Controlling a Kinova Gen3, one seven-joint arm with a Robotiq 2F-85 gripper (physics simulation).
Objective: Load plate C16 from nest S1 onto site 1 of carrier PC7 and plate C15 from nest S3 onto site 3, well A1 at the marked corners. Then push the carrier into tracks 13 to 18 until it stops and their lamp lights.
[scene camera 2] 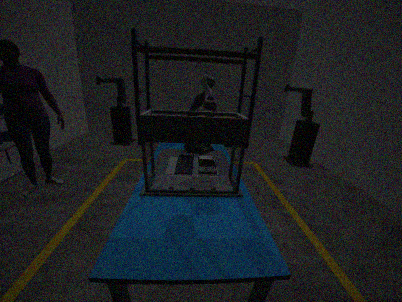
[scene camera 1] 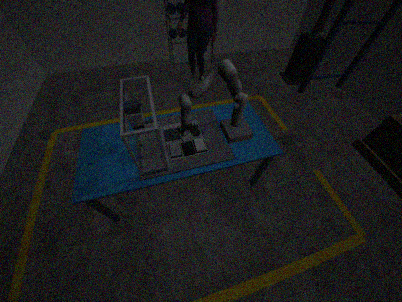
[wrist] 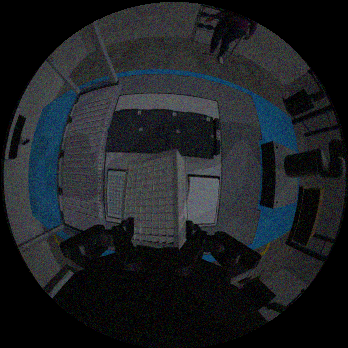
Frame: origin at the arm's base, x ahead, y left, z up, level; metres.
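Seen in the pictures: gripper, between the fingertips: (scene camera 2: pixel 208 145) (scene camera 1: pixel 187 135) (wrist: pixel 159 226); arm's base, origin of its link: (scene camera 1: pixel 235 123) (wrist: pixel 288 166).
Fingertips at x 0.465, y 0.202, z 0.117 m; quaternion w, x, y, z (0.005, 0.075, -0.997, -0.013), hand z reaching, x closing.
Observation:
Pixels of each thing's top centre, then the offset from my fingertips to it. Level surfaces: height alone.
- dark carrier, centre of its top: (wrist: pixel 160 126) (scene camera 2: pixel 184 162) (scene camera 1: pixel 181 131) dy -0.186, dx +0.041, dz -0.149 m
- gridded plate, centre of its top: (wrist: pixel 119 195) (scene camera 1: pixel 175 148) dy +0.009, dx +0.108, dz -0.152 m
- lid, centre of its top: (wrist: pixel 202 201) (scene camera 1: pixel 199 144) dy -0.019, dx -0.107, dz -0.153 m
- blue table, height of its surface: dz -0.192 m
My gripper (scene camera 1: pixel 190 131) (wrist: pixel 159 226) is shut on a pale gridded well plate (wrist: pixel 152 200), held tilted in the wrist view above the nest area. Its label and A1 corner cannot be read. The dark carrier (scene camera 1: pixel 172 134) (scene camera 2: pixel 184 164) (wrist: pixel 162 134) lies beyond it, with small pale marks and no plate seen on it. In the wrist view a gridded plate (wrist: pixel 116 192) sits in the left nest and a smooth white plate or lid (wrist: pixel 203 199) in the right nest. The held plate hides the middle nest there. The ribbed tracks (wrist: pixel 82 165) lie left of the carrier; no lit lamp shows.
An upright frame (scene camera 1: pixel 153 102) (scene camera 2: pixel 135 90) stands over the track area, with a dark box-like part (scene camera 2: pixel 192 130) across it. The arm's base (scene camera 1: pixel 236 131) stands on the blue table (scene camera 1: pixel 102 165) (scene camera 2: pixel 192 250). A person (scene camera 1: pixel 200 35) (scene camera 2: pixel 30 105) stands beyond the yellow floor line.

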